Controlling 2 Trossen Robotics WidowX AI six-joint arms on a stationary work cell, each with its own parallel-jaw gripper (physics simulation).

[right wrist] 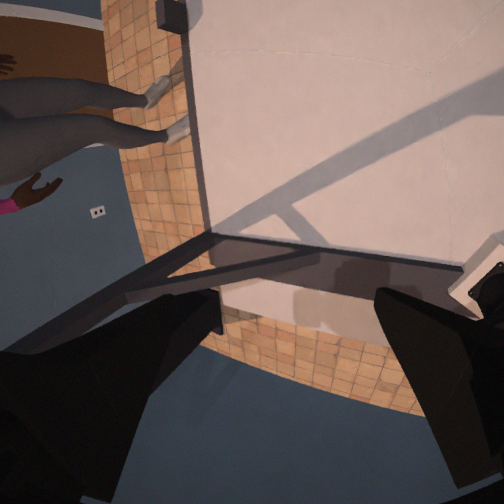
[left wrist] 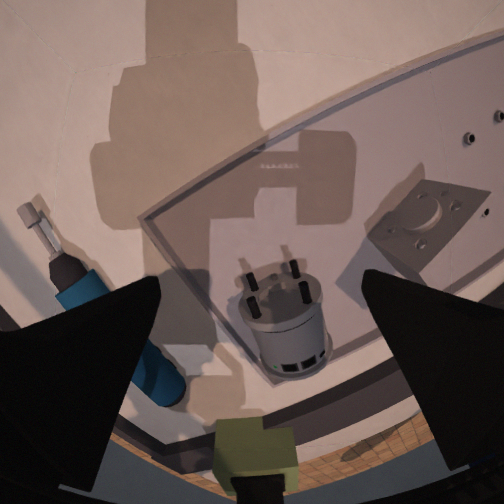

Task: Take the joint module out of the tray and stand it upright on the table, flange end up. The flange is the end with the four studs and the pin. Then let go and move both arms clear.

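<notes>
In the left wrist view the grey joint module stands in the near corner of the flat tray, its black studs pointing up. My left gripper is open and empty above it, with a black finger on either side and the module below and between them. In the right wrist view my right gripper is open and empty over the table's corner and edge. Neither the module nor the tray shows in that view.
A grey square mounting plate lies tilted in the tray to the module's right. A blue-handled screwdriver lies on the table left of the tray. A green block sits at the table's near edge. A person's legs stand beyond the table.
</notes>
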